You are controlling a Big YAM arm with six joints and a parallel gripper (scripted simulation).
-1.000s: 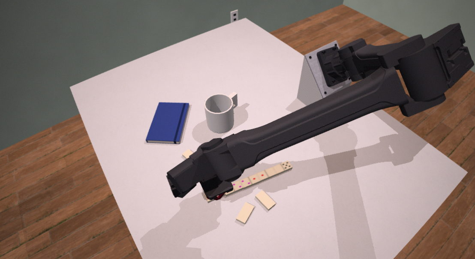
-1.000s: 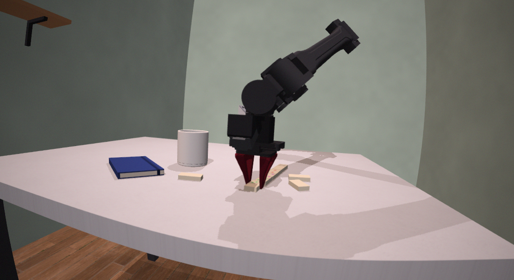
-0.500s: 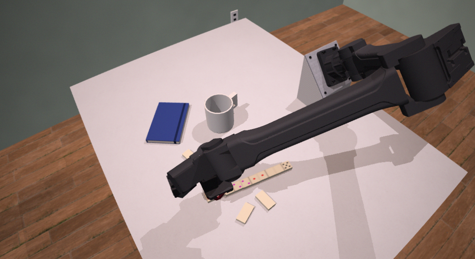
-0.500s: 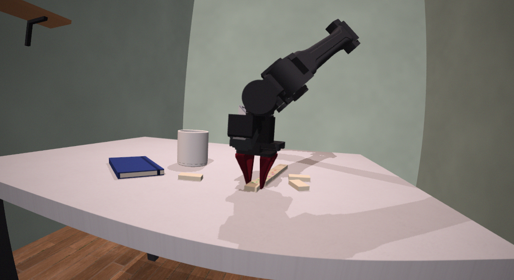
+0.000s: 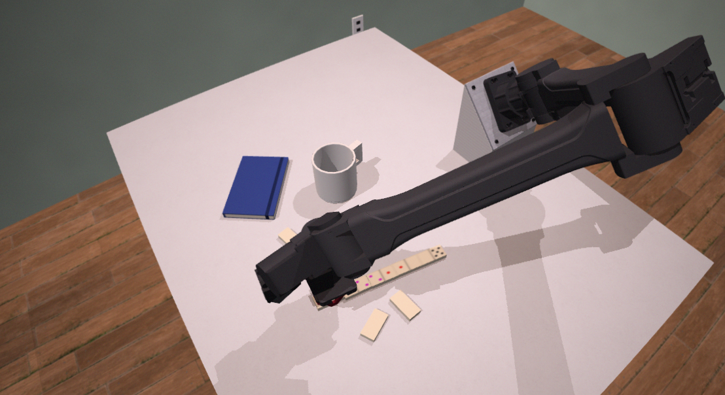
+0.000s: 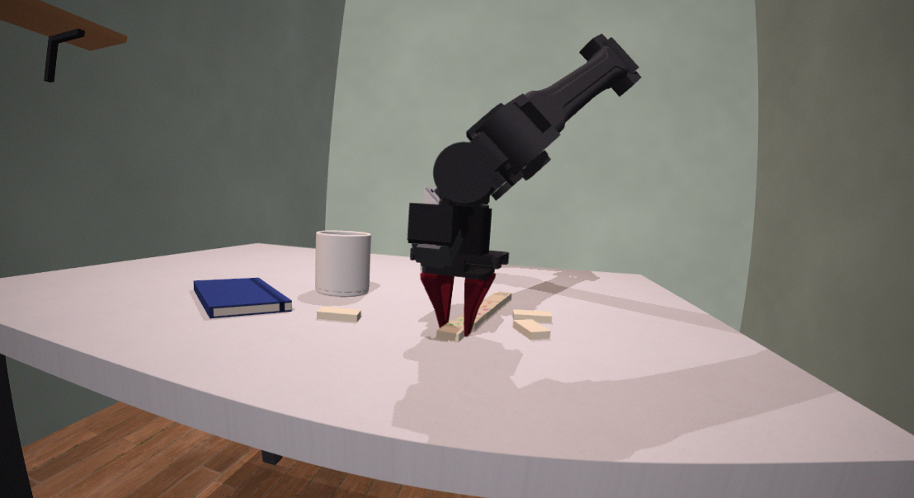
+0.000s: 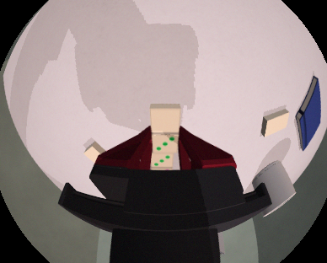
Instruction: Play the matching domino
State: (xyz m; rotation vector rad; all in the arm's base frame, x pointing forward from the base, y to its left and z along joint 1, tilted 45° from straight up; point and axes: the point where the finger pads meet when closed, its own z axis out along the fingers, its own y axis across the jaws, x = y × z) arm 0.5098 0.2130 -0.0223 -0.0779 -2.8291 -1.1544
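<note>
Now: the domino right at my hand. Round my hand: white mug (230 mm to the right, 140 mm behind, 30 mm above); blue notebook (320 mm to the right, 10 mm ahead).
</note>
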